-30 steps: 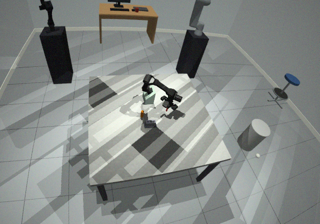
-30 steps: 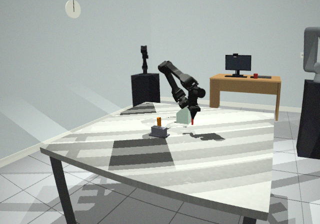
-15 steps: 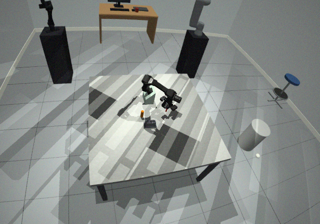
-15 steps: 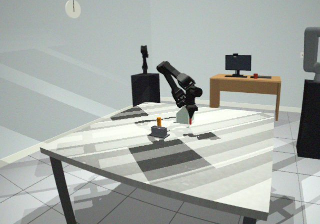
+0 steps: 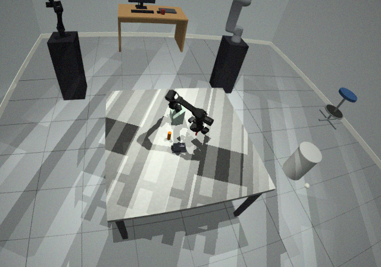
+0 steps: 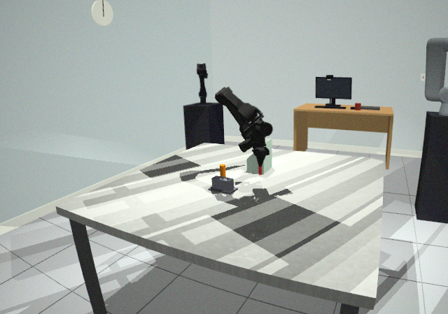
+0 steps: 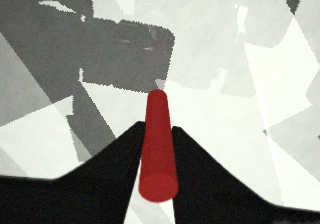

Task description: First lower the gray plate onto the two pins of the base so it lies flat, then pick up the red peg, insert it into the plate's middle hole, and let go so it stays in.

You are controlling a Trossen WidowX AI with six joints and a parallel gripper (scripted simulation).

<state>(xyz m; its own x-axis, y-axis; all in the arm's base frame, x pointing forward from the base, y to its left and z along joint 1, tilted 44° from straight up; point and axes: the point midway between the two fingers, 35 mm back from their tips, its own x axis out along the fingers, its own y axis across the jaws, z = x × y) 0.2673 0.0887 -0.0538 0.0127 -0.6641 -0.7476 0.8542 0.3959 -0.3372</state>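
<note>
Now: gripper tip 16 cm to the left of the gray plate, 8 cm short of it and 7 cm above it. Also, from my gripper tip: red peg: right at my gripper tip; then orange cylinder: 22 cm to the right, 7 cm below, 4 cm behind; then pin base: 16 cm to the right, 10 cm below, 8 cm ahead.
</note>
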